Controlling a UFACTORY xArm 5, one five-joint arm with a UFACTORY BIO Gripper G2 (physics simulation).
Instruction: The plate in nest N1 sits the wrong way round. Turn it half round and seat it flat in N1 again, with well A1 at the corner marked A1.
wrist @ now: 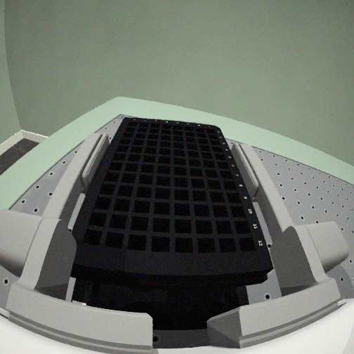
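Note:
The black plate (pixel 167 262) with its grid of square wells shows in the middle of the wrist view. White numbers run down its right edge, with 12 at the near right corner and the low numbers at the far end. Small marks lie along the far edge. My gripper (pixel 170 166) is shut on the plate, one pad on each long side. A dark shape (pixel 170 305) shows below the plate's near end; I cannot tell whether it is nest N1. The corner mark A1 cannot be made out.
A grey board (pixel 315 200) with rows of small holes lies below, on both sides of the plate. A pale green border (pixel 150 106) runs past its far edge. Part of a pale-rimmed dark tray (pixel 22 133) shows at the left edge.

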